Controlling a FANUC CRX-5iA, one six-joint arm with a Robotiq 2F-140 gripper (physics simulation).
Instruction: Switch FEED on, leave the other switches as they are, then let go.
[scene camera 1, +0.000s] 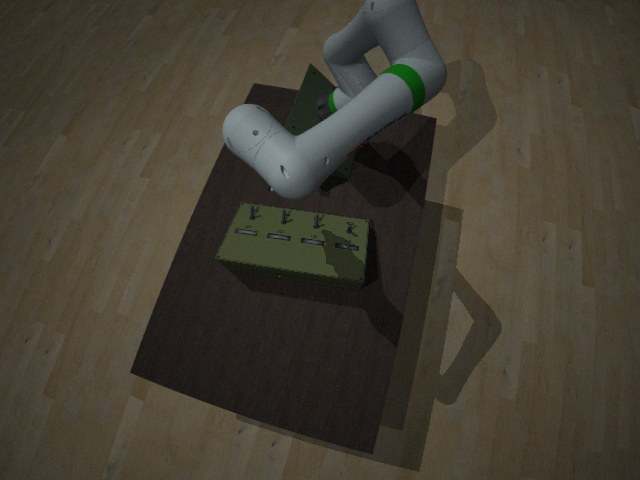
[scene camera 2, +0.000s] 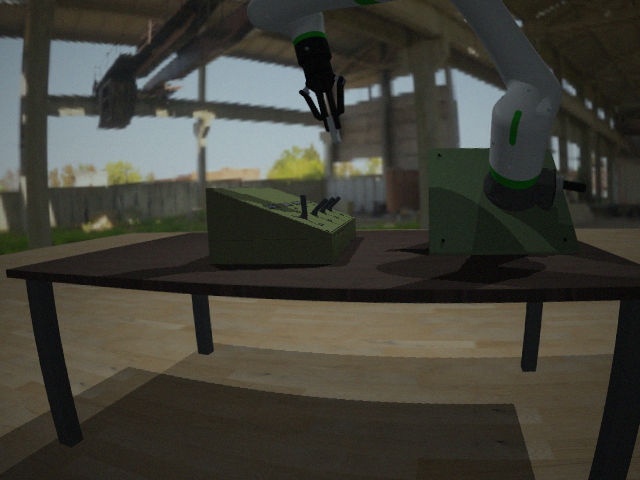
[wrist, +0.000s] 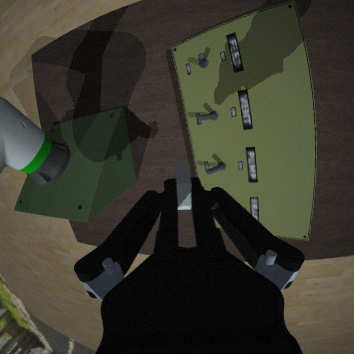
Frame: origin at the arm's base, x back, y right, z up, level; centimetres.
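Where they show: gripper, fingertip midpoint: (scene camera 2: 337, 142) (wrist: 181, 171); arm's base, link origin: (scene camera 1: 329, 111) (scene camera 2: 512, 189) (wrist: 52, 164).
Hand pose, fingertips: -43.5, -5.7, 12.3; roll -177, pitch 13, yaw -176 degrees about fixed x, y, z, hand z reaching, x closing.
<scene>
Things, the pixels of their top centre, and the offset from my fingertips, as dx, dy, dz. Level surfaces: height alone.
- FEED switch, top centre: (scene camera 2: 303, 194) (wrist: 199, 55) (scene camera 1: 349, 225) -0.4, -19.8, -12.8
- VENT switch, top centre: (wrist: 205, 116) (scene camera 2: 319, 197) (scene camera 1: 316, 218) -1.9, -7.9, -13.7
- PUMP switch, top centre: (wrist: 214, 171) (scene camera 1: 283, 213) -4.7, +3.8, -13.7
- fourth switch, top centre: (scene camera 1: 250, 209) -7.6, +15.5, -13.7
- dark table, surface height: dz -26.4
The sloped olive switch box (scene camera 1: 289, 253) (scene camera 2: 258, 232) (wrist: 285, 130) stands on the table. The FEED switch (scene camera 1: 349, 227) (scene camera 2: 303, 206) (wrist: 202, 60) is at one end; its lever tilts towards its ON mark, unlike the other levers. The VENT switch (scene camera 1: 316, 221) (wrist: 207, 117), PUMP switch (scene camera 1: 284, 217) (wrist: 215, 167) and the fourth switch (scene camera 1: 252, 212) lean the other way, towards the low edge. My gripper (scene camera 2: 334, 135) (wrist: 181, 171) is shut and empty, high above the box's low edge and apart from all levers. The arm mostly hides it in scene camera 1.
A dark green slanted mount (scene camera 1: 305, 111) (scene camera 2: 460, 206) (wrist: 75, 190) carries the arm's base beyond the box's low edge. The dark table (scene camera 1: 258, 351) (scene camera 2: 155, 258) bears both. The arm (scene camera 1: 356, 113) reaches over the gap between them and shades part of the box at the FEED end.
</scene>
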